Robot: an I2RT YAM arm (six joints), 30 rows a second.
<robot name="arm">
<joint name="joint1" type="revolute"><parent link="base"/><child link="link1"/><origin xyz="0 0 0.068" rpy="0 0 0"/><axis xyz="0 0 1"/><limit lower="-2.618" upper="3.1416"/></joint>
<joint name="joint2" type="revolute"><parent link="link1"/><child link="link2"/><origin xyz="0.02 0.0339 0.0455" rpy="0 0 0"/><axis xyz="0 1 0"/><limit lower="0" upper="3.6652"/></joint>
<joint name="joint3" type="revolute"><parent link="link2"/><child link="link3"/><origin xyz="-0.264 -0.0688 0" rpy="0 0 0"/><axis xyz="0 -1 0"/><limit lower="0" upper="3.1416"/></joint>
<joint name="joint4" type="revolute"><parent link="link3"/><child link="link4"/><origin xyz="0.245 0.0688 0.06" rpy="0 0 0"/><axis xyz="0 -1 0"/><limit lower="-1.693" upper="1.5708"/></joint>
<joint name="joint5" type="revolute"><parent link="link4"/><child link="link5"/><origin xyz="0.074 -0.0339 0.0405" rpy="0 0 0"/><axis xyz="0 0 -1"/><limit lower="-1.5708" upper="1.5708"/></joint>
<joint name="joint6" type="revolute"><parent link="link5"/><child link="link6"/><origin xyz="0.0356 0 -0.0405" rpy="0 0 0"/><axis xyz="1 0 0"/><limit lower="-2.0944" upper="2.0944"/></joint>
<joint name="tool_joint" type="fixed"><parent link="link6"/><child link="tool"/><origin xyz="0 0 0" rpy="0 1.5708 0"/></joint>
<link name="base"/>
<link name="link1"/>
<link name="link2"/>
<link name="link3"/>
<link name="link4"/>
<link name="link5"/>
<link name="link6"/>
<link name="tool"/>
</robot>
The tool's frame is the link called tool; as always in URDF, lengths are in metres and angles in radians.
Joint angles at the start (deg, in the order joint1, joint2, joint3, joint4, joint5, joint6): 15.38, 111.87, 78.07, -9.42, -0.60, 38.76
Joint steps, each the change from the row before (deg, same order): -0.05, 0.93, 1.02, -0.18, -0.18, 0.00; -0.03, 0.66, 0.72, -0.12, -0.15, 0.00; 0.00, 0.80, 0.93, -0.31, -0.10, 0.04; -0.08, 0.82, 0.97, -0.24, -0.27, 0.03; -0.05, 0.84, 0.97, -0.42, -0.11, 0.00; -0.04, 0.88, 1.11, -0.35, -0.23, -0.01; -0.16, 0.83, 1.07, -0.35, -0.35, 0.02; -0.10, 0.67, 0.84, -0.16, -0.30, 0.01; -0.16, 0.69, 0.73, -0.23, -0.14, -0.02
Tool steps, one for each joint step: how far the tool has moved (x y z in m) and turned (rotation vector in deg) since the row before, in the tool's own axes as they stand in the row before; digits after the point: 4 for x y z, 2 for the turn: -0.0015, 0.0008, 0.0038, -0.06, 0.16, 0.04; -0.0010, 0.0006, 0.0027, -0.06, 0.13, 0.02; -0.0011, 0.0009, 0.0032, 0.03, 0.20, 0.04; -0.0016, 0.0006, 0.0033, -0.11, 0.20, 0.09; -0.0012, 0.0004, 0.0034, 0.12, 0.27, 0.04; -0.0017, 0.0010, 0.0034, -0.08, 0.22, 0.02; -0.0022, 0.0003, 0.0032, -0.12, 0.23, 0.13; -0.0017, 0.0004, 0.0026, -0.19, 0.13, 0.08; -0.0013, -0.0006, 0.0029, 0.10, 0.16, 0.10
